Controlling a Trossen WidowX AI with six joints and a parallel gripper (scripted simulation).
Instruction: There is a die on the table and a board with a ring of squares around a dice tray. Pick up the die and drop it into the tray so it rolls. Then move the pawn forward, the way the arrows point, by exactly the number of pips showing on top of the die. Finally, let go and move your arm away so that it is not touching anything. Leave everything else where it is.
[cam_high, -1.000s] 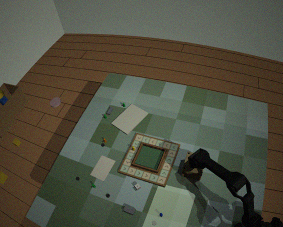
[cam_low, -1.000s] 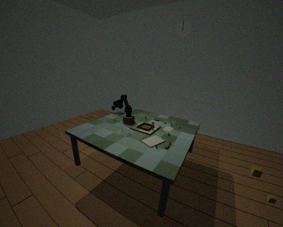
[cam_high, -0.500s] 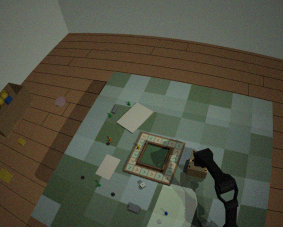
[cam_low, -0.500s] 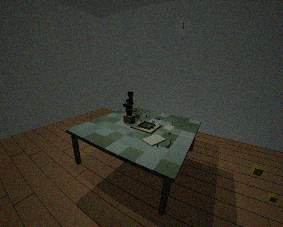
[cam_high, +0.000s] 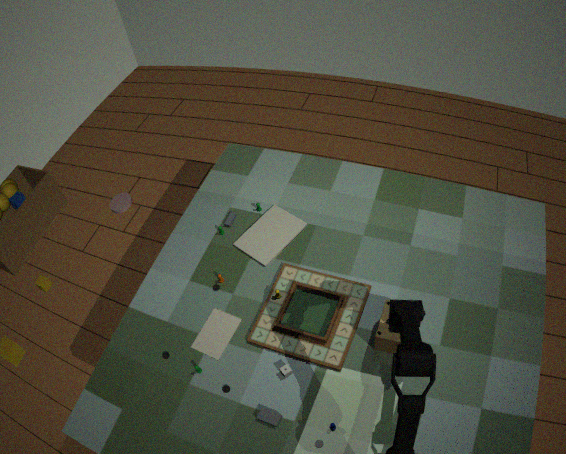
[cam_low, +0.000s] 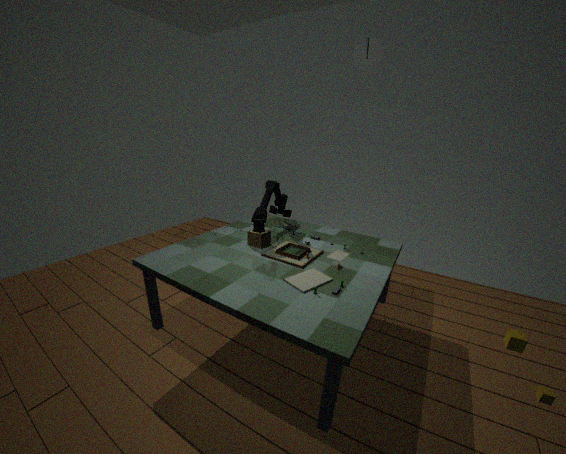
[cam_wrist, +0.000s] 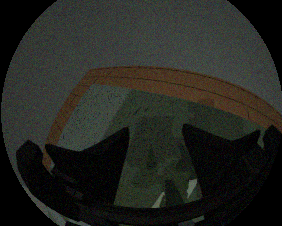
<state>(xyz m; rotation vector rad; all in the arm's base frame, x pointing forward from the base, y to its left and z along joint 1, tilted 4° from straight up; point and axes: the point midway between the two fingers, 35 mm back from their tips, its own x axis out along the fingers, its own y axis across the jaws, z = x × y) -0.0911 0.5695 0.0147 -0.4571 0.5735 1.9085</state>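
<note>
The die lies 40 cm ahead of my gripper tip, 44 cm to the right of it and 3 cm below it. Also, from my gripper tip: blue pawn 25 cm ahead, 30 cm to the right, 3 cm below; then dark green dice tray 37 cm ahead, 63 cm to the right, 4 cm below; then yellow pawn 48 cm ahead, 68 cm to the right, 2 cm below.
</note>
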